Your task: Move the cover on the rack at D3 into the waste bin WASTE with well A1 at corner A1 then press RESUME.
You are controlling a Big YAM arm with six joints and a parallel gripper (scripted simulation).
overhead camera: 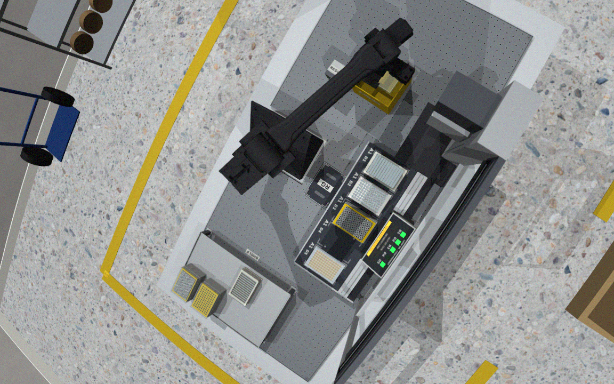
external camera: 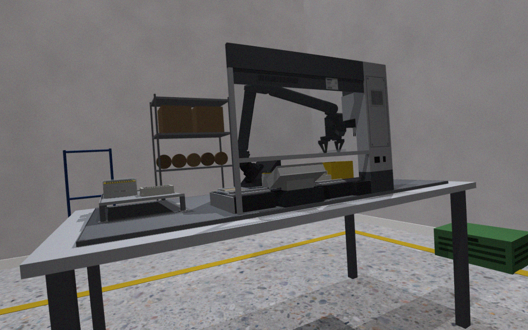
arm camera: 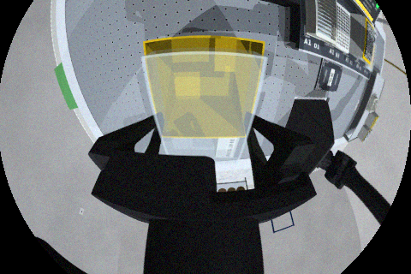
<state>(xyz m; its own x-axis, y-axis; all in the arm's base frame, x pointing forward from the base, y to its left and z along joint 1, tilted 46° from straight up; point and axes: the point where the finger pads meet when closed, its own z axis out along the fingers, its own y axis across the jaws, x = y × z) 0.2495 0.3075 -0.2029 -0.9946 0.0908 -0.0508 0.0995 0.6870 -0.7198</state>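
The yellow waste bin is 14 cm below my hand. The rest, counted from my hand: plate 37 cm to the right, 16 cm ahead, 12 cm below; resume box 15 cm behind, 12 cm below, 6 cm to the right; clear cover 1 cm above.
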